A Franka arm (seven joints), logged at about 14 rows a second.
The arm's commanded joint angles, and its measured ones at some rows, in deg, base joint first. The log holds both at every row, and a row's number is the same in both.
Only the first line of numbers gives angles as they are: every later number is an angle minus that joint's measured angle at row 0.
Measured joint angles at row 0:
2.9, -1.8, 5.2, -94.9, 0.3, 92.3, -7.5
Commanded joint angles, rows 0 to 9:
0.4, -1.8, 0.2, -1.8, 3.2, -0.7, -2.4
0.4, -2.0, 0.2, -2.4, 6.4, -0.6, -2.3
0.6, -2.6, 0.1, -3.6, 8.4, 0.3, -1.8
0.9, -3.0, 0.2, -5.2, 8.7, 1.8, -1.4
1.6, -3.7, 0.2, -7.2, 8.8, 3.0, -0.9
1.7, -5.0, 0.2, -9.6, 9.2, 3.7, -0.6
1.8, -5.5, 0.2, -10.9, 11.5, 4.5, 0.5
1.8, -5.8, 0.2, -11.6, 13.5, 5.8, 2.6
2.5, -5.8, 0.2, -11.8, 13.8, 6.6, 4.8
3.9, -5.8, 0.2, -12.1, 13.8, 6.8, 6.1
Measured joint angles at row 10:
2.4, -3.4, 0.3, -9.0, 12.2, 4.8, 3.1
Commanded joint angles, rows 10 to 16:
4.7, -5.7, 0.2, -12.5, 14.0, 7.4, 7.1
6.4, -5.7, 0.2, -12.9, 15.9, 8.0, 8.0
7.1, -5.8, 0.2, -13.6, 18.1, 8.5, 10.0
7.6, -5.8, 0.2, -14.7, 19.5, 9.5, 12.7
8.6, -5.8, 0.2, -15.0, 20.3, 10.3, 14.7
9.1, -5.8, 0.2, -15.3, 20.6, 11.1, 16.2
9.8, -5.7, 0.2, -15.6, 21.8, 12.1, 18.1
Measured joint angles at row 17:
9.1, -4.0, 0.3, -12.9, 19.2, 9.7, 15.1
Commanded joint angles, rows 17 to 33:
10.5, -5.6, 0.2, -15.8, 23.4, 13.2, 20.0
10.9, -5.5, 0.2, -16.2, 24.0, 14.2, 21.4
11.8, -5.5, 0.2, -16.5, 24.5, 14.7, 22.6
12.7, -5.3, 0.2, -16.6, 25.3, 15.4, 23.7
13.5, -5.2, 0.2, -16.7, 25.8, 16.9, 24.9
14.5, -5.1, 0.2, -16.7, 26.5, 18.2, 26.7
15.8, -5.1, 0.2, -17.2, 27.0, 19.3, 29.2
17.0, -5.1, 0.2, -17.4, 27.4, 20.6, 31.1
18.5, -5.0, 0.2, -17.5, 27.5, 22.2, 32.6
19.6, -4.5, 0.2, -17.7, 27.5, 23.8, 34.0
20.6, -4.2, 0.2, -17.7, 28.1, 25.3, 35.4
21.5, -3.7, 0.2, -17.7, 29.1, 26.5, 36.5
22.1, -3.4, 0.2, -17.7, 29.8, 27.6, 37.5
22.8, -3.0, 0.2, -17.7, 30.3, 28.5, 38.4
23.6, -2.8, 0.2, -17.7, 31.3, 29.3, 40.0
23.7, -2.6, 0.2, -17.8, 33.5, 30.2, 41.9
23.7, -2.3, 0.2, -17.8, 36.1, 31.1, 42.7
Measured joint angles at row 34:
23.5, -2.5, 0.4, -17.1, 32.0, 29.0, 40.7
